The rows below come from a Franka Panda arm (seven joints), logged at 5 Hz.
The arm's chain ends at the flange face. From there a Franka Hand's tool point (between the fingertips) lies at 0.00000 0.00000 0.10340 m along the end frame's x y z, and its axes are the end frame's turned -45 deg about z.
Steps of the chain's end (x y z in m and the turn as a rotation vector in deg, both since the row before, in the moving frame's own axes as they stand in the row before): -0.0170 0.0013 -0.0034 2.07 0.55 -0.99; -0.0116 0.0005 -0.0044 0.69 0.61 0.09; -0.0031 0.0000 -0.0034 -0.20 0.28 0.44; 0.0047 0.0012 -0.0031 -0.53 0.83 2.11; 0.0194 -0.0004 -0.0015 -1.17 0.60 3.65
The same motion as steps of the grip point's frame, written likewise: -0.0096 -0.0131 -0.0035 1.07 1.85 -0.99; -0.0069 -0.0079 -0.0044 0.06 0.92 0.09; -0.0021 -0.0016 -0.0034 -0.34 0.06 0.44; 0.0028 0.0059 -0.0031 -0.96 0.21 2.11; 0.0132 0.0157 -0.0015 -1.25 -0.40 3.65
